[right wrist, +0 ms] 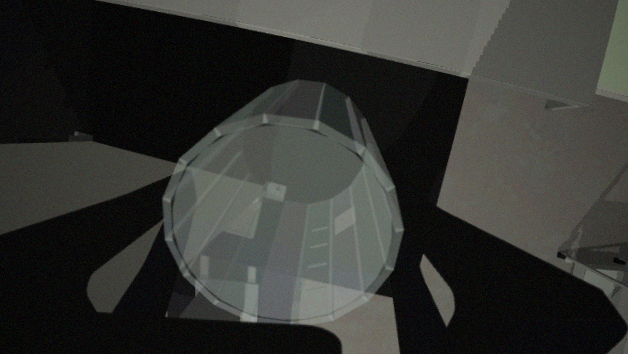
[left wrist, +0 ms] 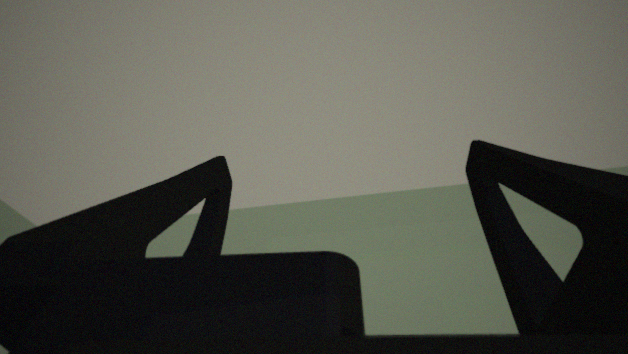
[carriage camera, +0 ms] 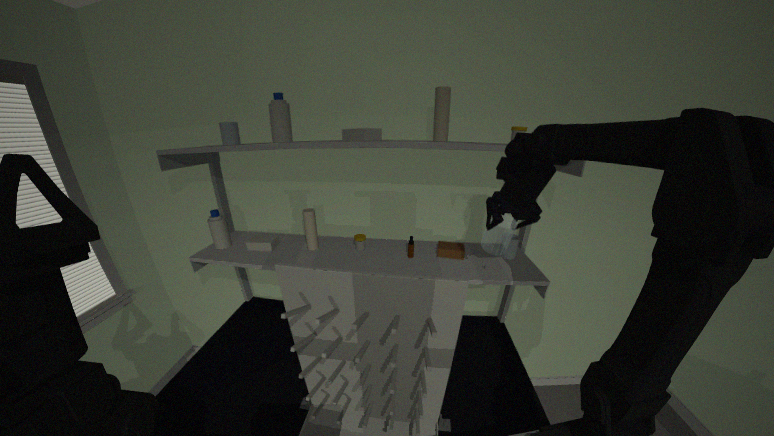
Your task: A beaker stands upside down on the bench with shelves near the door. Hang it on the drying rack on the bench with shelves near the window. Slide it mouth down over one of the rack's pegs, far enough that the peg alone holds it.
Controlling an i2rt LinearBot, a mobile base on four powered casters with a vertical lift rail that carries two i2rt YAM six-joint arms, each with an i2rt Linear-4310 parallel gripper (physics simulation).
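Frame: origin at the left arm's base, x ahead, y left, z up, level; millimetres.
Where they show: left gripper, fingertip midpoint: [left wrist: 344, 162]; right gripper, fingertip midpoint: [right wrist: 290, 189] [carriage camera: 499, 228].
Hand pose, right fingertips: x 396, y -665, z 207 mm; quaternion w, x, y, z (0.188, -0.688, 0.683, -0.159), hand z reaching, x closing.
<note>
After its pixels a point has its place.
The clear beaker [carriage camera: 492, 241] @[y -639, x 377, z 179 mm] [right wrist: 300, 240] @[y -671, x 385, z 233 mm] hangs below my right gripper [carriage camera: 509, 220] @[y -665, x 396, z 207 mm] [right wrist: 290, 189] @[y -665, x 396, z 207 mm], which is shut on it. In the right wrist view one round end faces the camera and its narrower-looking far end points away, with a finger on each side. The white drying rack [carriage camera: 449, 297] @[y -503, x 280, z 90 mm] stands at the lower middle of the carriage view, its many pegs pointing towards the camera. The beaker shows above and to the right of the rack's top edge, apart from it. My left gripper [left wrist: 344, 162] @[y -1, x 47, z 430 mm] is open and empty; part of it shows at the carriage view's left edge.
Behind the rack, the lower shelf [carriage camera: 373, 262] @[y -329, x 654, z -42 mm] holds a bottle [carriage camera: 219, 232] @[y 368, x 776, z 42 mm], an amber bottle [carriage camera: 410, 249] @[y -479, x 681, z -2 mm], a brown box [carriage camera: 450, 250] @[y -642, x 668, z -5 mm] and other items. The upper shelf [carriage camera: 324, 145] @[y -189, x 589, z 405 mm] holds more containers. A pale panel [right wrist: 300, 17] @[y -643, x 538, z -41 mm] crosses the top of the right wrist view. A window is at the left.
</note>
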